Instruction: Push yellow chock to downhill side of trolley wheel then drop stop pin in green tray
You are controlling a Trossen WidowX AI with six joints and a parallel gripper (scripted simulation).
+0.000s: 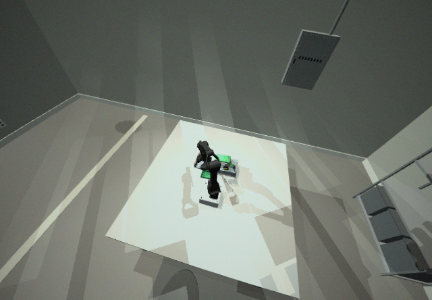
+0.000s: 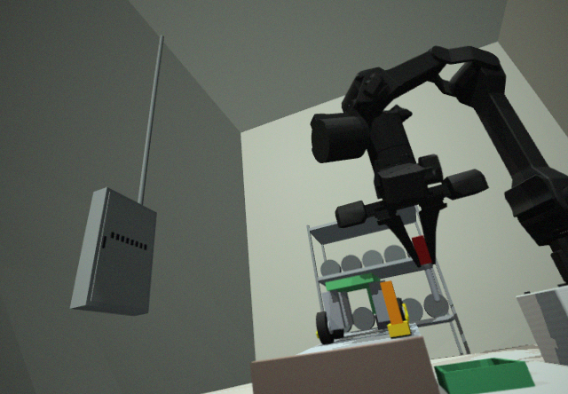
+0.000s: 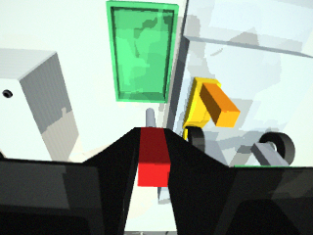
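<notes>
The green tray lies 10 mm behind my gripper tip and 140 mm below it. Also, from my gripper tip: yellow chock 50 mm ahead, 20 mm to the right, 50 mm below; red-headed stop pin right at my gripper tip; green-topped trolley 100 mm ahead, 110 mm to the right, 30 mm below.
</notes>
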